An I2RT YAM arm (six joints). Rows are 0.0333 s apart.
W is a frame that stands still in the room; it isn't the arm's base.
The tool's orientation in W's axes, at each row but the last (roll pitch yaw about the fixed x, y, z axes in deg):
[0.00, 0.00, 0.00]
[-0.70, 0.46, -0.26]
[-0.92, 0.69, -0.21]
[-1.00, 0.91, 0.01]
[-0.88, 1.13, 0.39]
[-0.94, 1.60, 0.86]
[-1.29, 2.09, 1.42]
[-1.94, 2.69, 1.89]
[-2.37, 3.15, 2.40]
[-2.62, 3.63, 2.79]
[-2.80, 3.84, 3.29]
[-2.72, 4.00, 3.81]
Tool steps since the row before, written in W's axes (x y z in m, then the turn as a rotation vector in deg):
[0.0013, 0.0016, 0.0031, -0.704, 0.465, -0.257]
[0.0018, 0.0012, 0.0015, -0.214, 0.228, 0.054]
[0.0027, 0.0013, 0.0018, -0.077, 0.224, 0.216]
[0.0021, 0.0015, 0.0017, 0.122, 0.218, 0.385]
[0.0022, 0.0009, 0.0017, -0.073, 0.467, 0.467]
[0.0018, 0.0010, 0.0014, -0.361, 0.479, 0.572]
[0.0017, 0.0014, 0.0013, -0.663, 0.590, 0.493]
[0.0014, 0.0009, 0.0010, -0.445, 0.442, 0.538]
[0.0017, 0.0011, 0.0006, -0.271, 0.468, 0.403]
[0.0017, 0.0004, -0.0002, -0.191, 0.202, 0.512]
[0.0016, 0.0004, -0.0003, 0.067, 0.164, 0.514]
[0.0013, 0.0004, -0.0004, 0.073, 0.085, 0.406]
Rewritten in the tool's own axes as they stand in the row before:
[0.0013, 0.0016, 0.0031, -0.704, 0.465, -0.257]
[0.0018, 0.0012, 0.0015, -0.215, 0.226, 0.055]
[0.0027, 0.0013, 0.0019, -0.080, 0.220, 0.219]
[0.0021, 0.0015, 0.0018, 0.116, 0.211, 0.391]
[0.0022, 0.0009, 0.0018, -0.079, 0.460, 0.473]
[0.0018, 0.0009, 0.0015, -0.370, 0.475, 0.570]
[0.0017, 0.0013, 0.0014, -0.666, 0.596, 0.483]
[0.0014, 0.0008, 0.0011, -0.455, 0.439, 0.532]
[0.0017, 0.0010, 0.0007, -0.273, 0.462, 0.408]
[0.0017, 0.0003, -0.0001, -0.213, 0.188, 0.509]
[0.0016, 0.0003, -0.0002, 0.042, 0.134, 0.525]
[0.0013, 0.0003, -0.0003, 0.050, 0.060, 0.414]

